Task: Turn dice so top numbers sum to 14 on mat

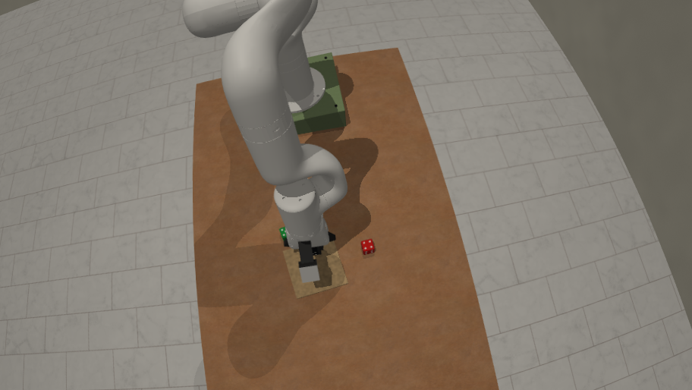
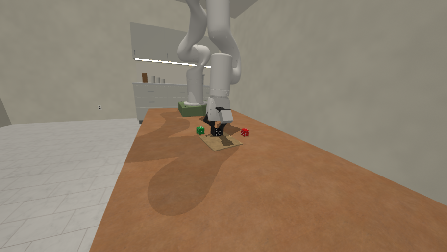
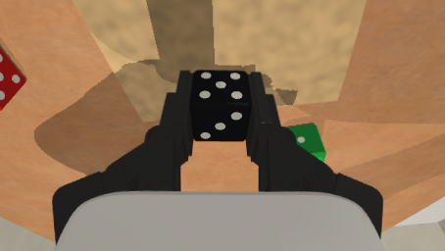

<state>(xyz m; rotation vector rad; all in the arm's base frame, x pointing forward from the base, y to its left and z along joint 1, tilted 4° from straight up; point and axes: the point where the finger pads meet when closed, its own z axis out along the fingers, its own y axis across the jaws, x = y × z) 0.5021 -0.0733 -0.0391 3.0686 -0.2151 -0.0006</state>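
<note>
Now: hand 1 cm above the black die. Also, from my hand: green die (6 cm to the right, 6 cm behind, 2 cm below); tan square mat (4 cm ahead, 3 cm below, 1 cm to the right); red die (14 cm to the left, 3 cm ahead, 2 cm below).
</note>
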